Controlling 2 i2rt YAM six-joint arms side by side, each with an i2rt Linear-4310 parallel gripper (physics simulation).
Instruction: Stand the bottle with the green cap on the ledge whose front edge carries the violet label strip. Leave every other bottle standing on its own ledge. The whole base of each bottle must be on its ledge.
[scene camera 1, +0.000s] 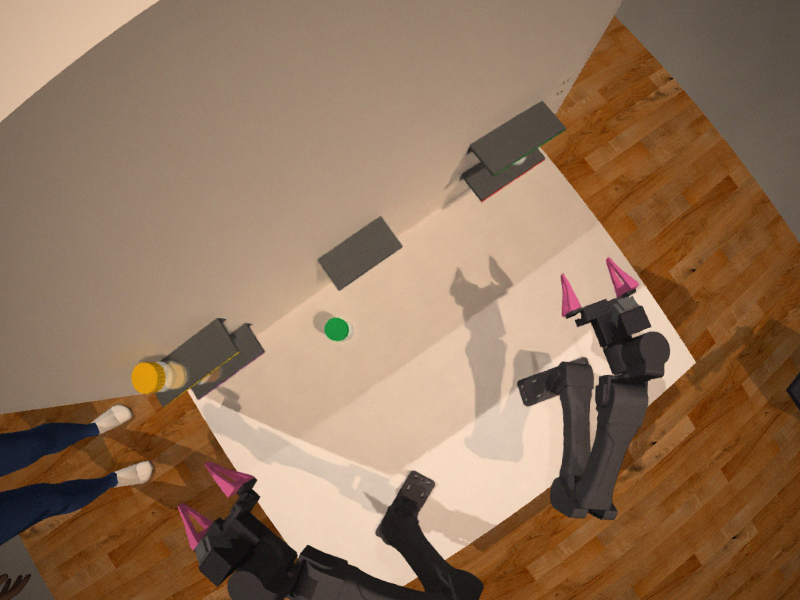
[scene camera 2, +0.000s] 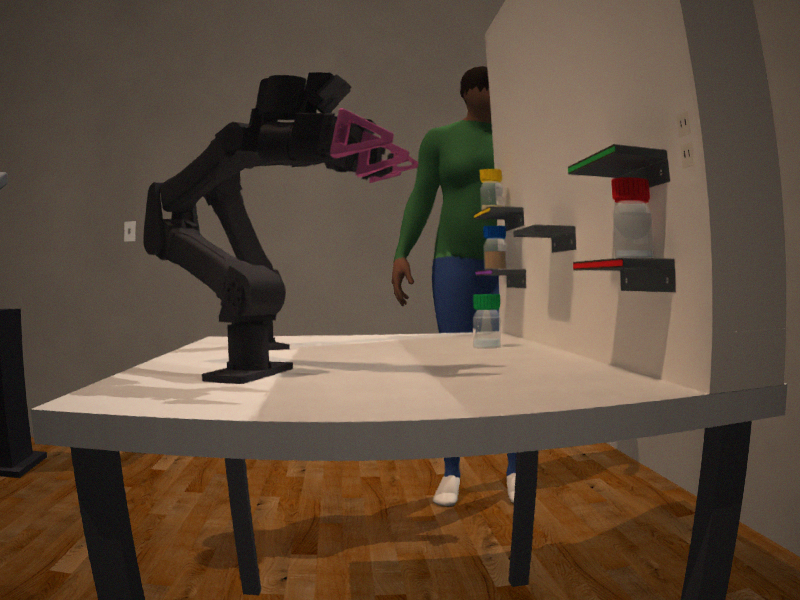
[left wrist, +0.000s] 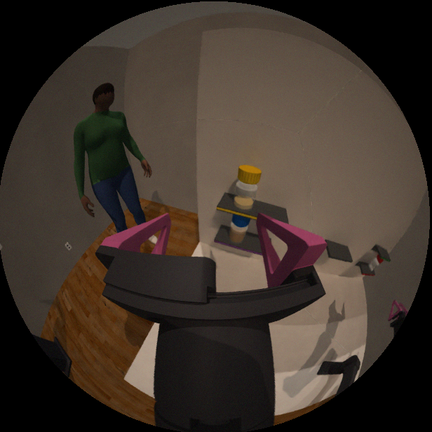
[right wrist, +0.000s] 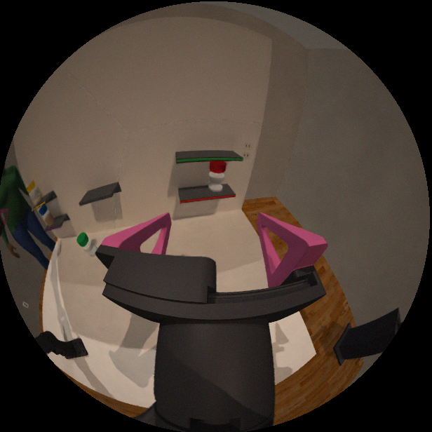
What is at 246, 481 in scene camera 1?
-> My left gripper.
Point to my right gripper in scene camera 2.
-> At 401, 147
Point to a yellow-strip ledge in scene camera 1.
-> At 210, 347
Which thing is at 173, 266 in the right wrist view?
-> My right gripper.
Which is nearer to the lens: the yellow-capped bottle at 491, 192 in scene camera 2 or the green-capped bottle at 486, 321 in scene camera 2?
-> The green-capped bottle.
